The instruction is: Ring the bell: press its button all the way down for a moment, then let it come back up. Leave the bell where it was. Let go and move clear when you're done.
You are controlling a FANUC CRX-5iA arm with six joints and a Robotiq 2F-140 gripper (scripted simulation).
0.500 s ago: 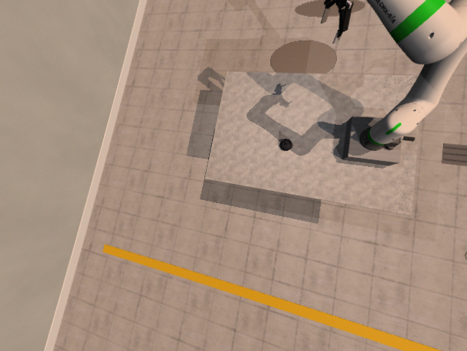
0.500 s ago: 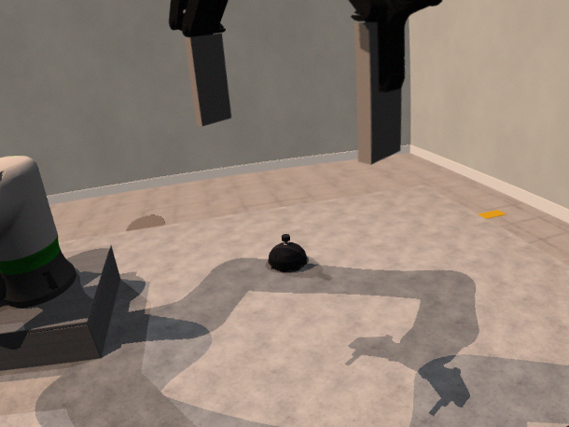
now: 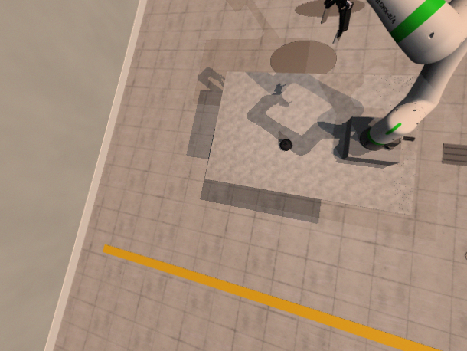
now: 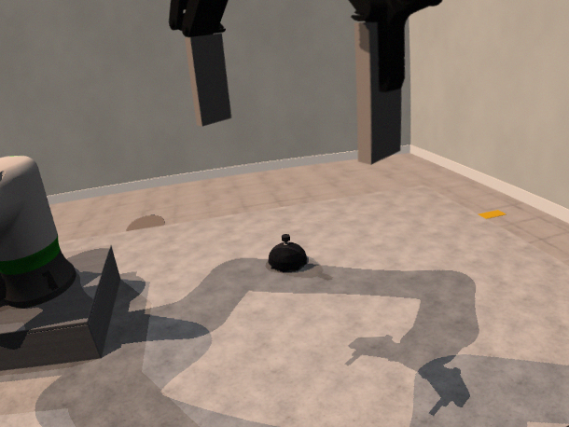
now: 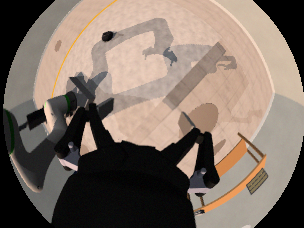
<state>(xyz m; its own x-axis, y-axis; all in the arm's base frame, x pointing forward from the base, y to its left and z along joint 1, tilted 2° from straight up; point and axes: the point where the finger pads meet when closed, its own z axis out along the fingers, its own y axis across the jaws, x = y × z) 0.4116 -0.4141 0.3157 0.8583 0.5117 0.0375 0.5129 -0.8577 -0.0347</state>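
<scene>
Now: the bell button 9 cm ahead of my hand, 52 cm to the left of it and 33 cm below it. The rest, counted from my hand: black dome bell (9 cm ahead, 52 cm to the left, 35 cm below).
</scene>
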